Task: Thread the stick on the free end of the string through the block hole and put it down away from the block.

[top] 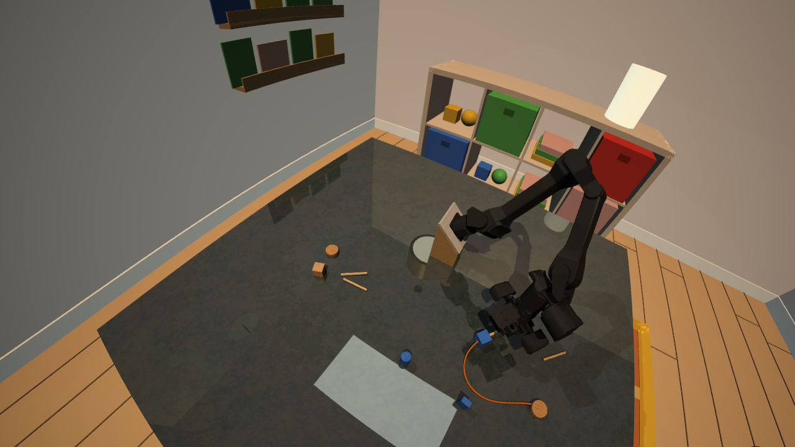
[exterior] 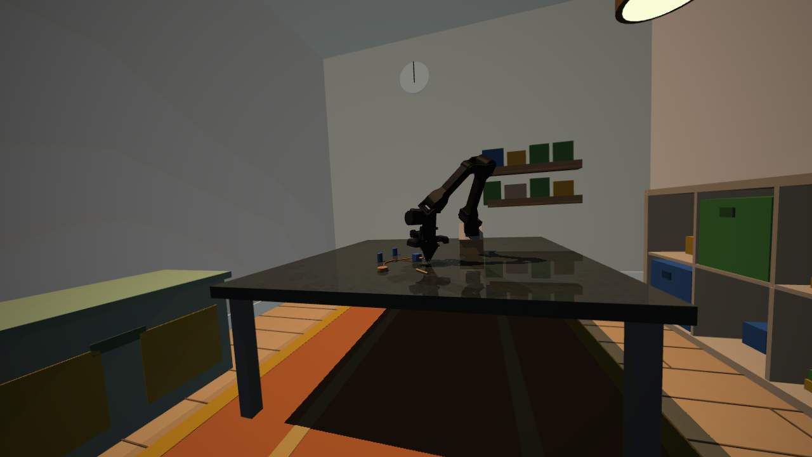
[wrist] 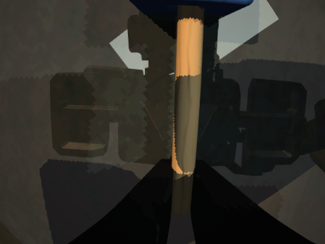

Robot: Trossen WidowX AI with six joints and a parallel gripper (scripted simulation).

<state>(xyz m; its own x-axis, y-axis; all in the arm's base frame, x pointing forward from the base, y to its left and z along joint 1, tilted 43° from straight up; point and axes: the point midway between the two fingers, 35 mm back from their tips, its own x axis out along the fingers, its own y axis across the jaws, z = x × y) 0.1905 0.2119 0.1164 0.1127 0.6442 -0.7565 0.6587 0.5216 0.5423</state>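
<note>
Right now the loose stick is 10 mm behind my gripper tip and 170 mm to the left of it. Also, from my gripper tip: wooden disc (20 mm ahead, 540 mm to the right); round wooden button (150 mm ahead, 140 mm to the left); wooden cube (100 mm ahead, 530 mm to the right, 10 mm above).
</note>
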